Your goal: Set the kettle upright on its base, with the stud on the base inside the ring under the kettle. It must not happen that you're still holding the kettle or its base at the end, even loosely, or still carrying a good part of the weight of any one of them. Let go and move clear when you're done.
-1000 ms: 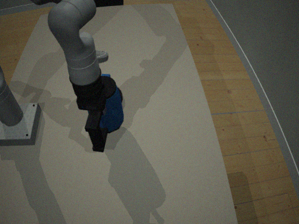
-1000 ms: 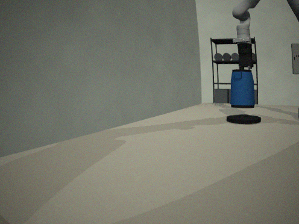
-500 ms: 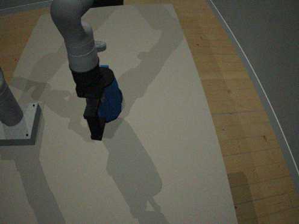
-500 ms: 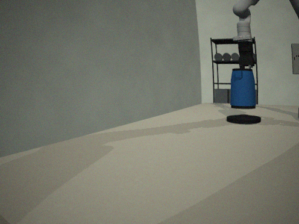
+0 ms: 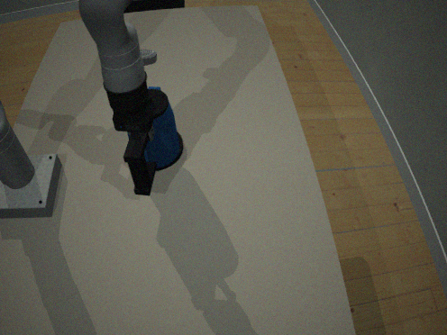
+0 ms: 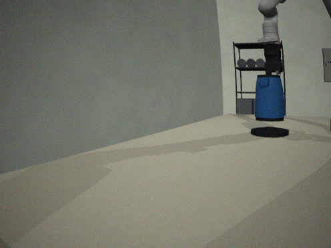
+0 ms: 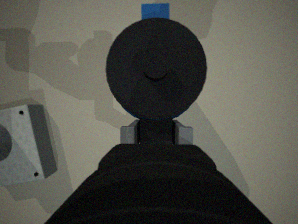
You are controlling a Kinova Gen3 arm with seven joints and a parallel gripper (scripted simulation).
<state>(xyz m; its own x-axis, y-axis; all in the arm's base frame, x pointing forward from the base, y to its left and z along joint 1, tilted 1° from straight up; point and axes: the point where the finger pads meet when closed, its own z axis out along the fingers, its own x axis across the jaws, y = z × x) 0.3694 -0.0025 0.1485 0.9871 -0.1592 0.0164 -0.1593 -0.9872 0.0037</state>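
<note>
The blue kettle lies 3 cm to the left of my hand and 5 cm below it. Also, from my hand: base 11 cm to the left, 18 cm below.
</note>
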